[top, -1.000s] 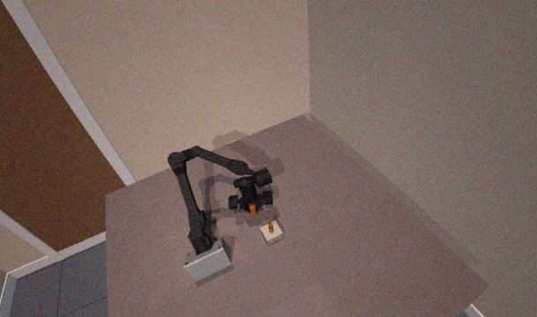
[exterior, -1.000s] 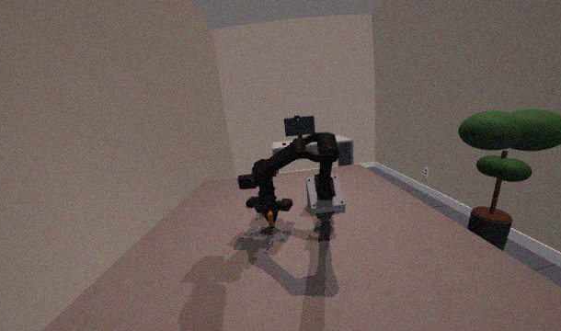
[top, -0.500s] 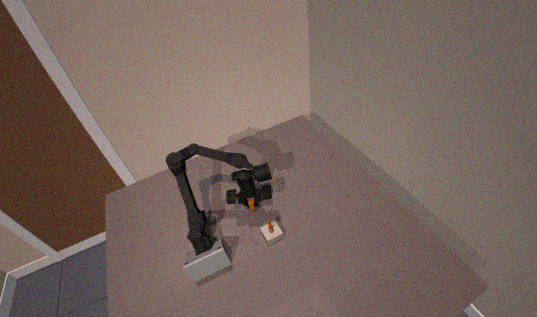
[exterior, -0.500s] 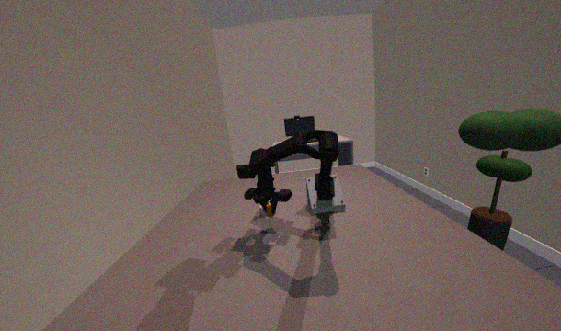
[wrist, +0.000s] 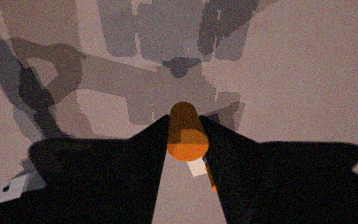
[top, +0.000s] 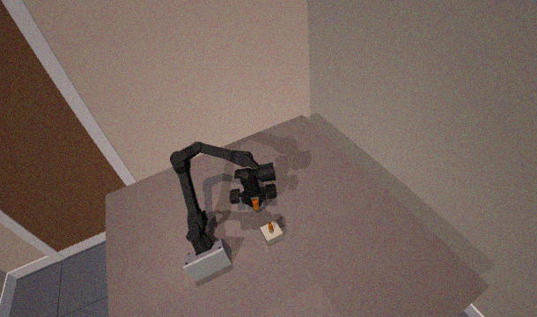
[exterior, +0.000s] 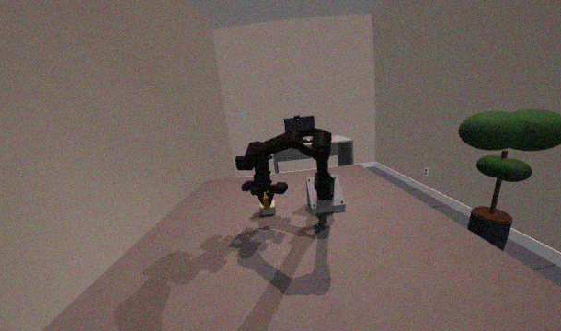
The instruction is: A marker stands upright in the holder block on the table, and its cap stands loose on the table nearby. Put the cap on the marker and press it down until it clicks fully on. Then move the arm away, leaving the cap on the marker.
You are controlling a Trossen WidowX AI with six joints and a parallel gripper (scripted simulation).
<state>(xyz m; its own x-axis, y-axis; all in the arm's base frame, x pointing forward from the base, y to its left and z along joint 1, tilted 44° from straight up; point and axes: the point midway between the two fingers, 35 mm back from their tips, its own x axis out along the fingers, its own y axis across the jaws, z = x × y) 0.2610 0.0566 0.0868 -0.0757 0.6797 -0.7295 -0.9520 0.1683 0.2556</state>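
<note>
Now: the holder block 2 cm ahead of my gripper tip, 11 cm to the right of it and 7 cm below it. Also, from my gripper tip: orange cap: 1 cm above.
</note>
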